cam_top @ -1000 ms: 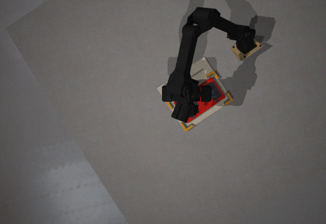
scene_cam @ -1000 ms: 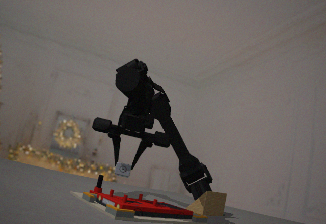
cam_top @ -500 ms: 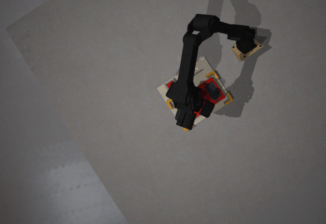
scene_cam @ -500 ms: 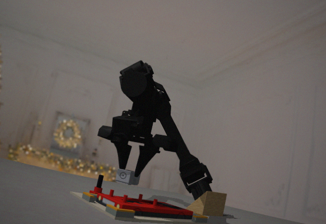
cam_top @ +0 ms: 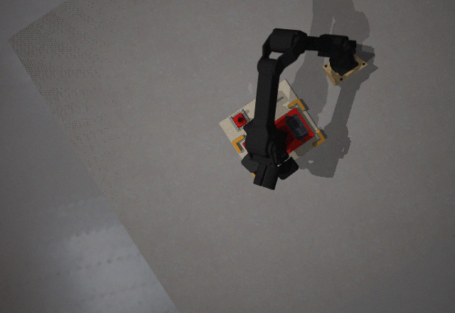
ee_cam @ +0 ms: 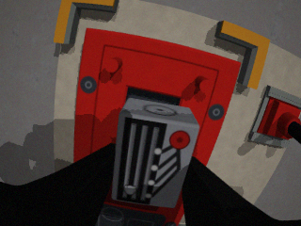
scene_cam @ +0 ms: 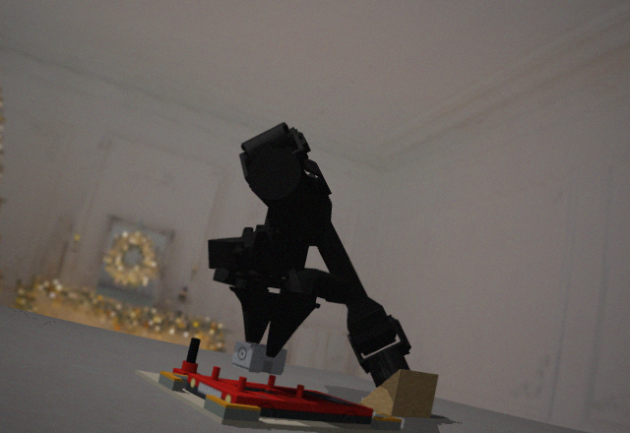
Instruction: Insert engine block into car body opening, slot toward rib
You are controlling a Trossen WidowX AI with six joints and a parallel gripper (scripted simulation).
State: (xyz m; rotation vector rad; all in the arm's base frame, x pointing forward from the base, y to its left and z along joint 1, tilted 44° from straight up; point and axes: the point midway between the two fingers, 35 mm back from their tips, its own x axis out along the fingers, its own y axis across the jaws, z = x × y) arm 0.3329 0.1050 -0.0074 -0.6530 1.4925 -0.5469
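The grey engine block lies 1 cm below my gripper tip.
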